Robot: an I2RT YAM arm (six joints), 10 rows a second.
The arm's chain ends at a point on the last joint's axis. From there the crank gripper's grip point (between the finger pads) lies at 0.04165 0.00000 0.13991 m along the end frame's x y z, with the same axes.
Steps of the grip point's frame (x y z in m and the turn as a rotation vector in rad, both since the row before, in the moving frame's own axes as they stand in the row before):
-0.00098 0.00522 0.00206 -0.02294 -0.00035 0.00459
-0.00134 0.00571 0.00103 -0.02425 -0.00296 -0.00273
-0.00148 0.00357 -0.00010 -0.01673 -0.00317 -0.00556
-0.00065 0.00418 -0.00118 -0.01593 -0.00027 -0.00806
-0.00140 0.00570 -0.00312 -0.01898 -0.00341 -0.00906
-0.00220 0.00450 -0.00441 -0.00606 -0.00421 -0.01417
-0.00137 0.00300 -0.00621 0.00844 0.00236 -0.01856
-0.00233 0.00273 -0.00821 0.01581 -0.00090 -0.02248
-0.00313 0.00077 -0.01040 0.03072 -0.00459 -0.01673
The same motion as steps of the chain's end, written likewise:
-0.00092 0.00182 0.00208 -0.02294 -0.00035 0.00459
-0.00093 0.00243 0.00095 -0.02425 -0.00296 -0.00273
-0.00104 0.00146 -0.00021 -0.01673 -0.00317 -0.00556
-0.00062 0.00229 -0.00118 -0.01593 -0.00027 -0.00806
-0.00093 0.00342 -0.00324 -0.01898 -0.00341 -0.00906
-0.00161 0.00424 -0.00458 -0.00606 -0.00421 -0.01417
-0.00168 0.00496 -0.00610 0.00844 0.00236 -0.01856
-0.00217 0.00588 -0.00822 0.01581 -0.00090 -0.02248
-0.00245 0.00576 -0.01051 0.03072 -0.00459 -0.01673

